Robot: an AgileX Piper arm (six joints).
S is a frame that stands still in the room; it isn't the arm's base.
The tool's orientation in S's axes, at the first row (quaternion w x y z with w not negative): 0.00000, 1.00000, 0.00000, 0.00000
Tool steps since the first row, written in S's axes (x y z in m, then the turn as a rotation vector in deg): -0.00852, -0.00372, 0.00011, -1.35, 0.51, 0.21; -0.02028, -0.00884, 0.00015, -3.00, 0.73, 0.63; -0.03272, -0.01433, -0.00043, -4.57, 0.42, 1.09; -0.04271, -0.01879, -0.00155, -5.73, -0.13, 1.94; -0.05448, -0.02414, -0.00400, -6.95, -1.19, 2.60; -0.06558, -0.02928, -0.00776, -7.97, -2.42, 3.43
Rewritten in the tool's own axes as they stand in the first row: -0.00852, 0.00372, -0.00011, -1.35, -0.51, -0.21; -0.02028, 0.00884, -0.00015, -3.00, -0.73, -0.63; -0.03272, 0.01433, 0.00043, -4.57, -0.42, -1.09; -0.04271, 0.01879, 0.00155, -5.73, 0.13, -1.94; -0.05448, 0.02414, 0.00400, -6.95, 1.19, -2.60; -0.06558, 0.02928, 0.00776, -7.97, 2.42, -3.43
